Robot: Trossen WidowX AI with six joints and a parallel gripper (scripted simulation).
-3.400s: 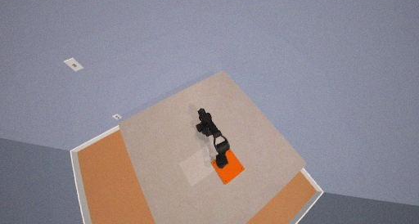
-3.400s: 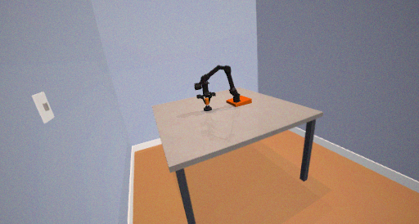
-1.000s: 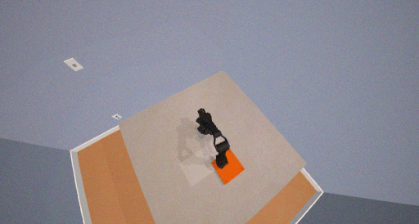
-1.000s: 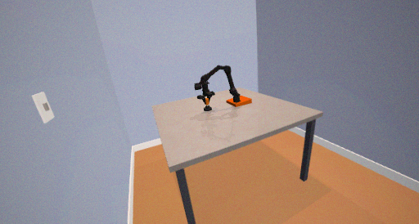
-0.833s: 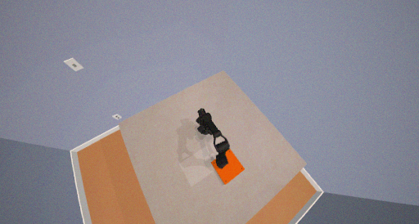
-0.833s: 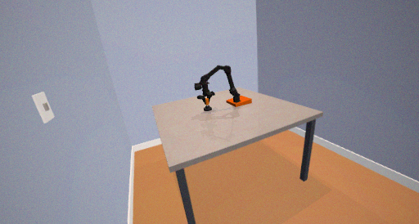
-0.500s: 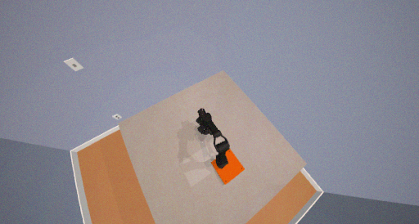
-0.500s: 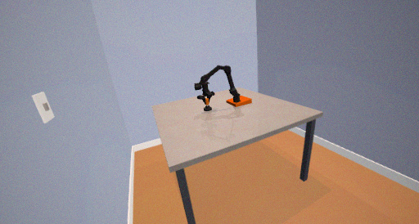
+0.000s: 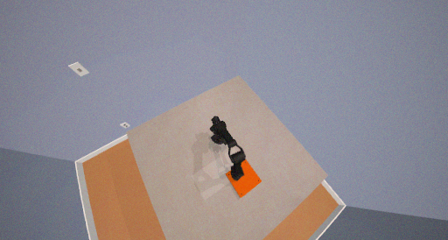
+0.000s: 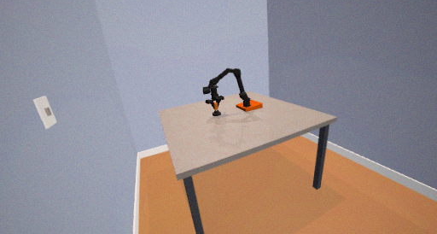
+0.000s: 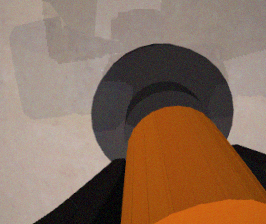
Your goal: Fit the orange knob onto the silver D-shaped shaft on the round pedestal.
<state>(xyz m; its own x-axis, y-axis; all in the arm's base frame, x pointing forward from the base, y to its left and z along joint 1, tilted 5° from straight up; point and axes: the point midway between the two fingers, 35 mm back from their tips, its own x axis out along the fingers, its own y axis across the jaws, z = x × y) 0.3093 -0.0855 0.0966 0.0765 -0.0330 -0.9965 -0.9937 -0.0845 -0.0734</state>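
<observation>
My gripper tip is 4 cm above the dark round pedestal. Round my gripper tip: orange knob (3 cm above).
</observation>
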